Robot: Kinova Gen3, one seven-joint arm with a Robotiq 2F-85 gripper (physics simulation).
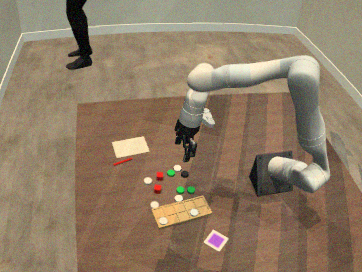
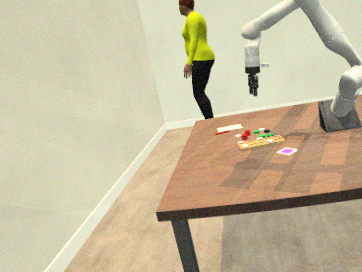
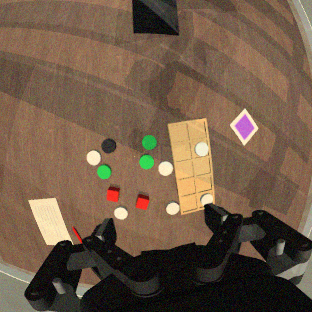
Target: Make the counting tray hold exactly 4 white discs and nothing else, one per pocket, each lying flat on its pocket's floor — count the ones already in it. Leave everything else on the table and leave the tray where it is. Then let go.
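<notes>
The wooden counting tray (image 1: 175,216) (image 3: 186,170) has two rows of pockets. Two white discs lie in its row farther from the loose pieces: one white disc (image 1: 163,221) (image 3: 207,199) in an end pocket, another white disc (image 1: 194,212) (image 3: 201,149) nearer the other end. Loose white discs lie on the table: one (image 1: 178,198) (image 3: 165,168) and another (image 1: 154,205) (image 3: 172,208) close beside the tray, one (image 1: 148,180) (image 3: 121,213) near the red cubes, one (image 1: 177,168) (image 3: 93,158) near the black disc. My gripper (image 1: 188,154) (image 2: 254,94) (image 3: 159,221) is open and empty, high above the table.
Green discs (image 1: 171,173) (image 3: 146,162), a black disc (image 1: 184,174) (image 3: 108,146) and red cubes (image 1: 160,176) (image 3: 142,202) lie among the loose white discs. A paper sheet (image 1: 130,147), a red pen (image 1: 122,162) and a purple-centred square (image 1: 216,240) (image 3: 244,127) lie farther out. A person (image 2: 199,40) stands beyond the table.
</notes>
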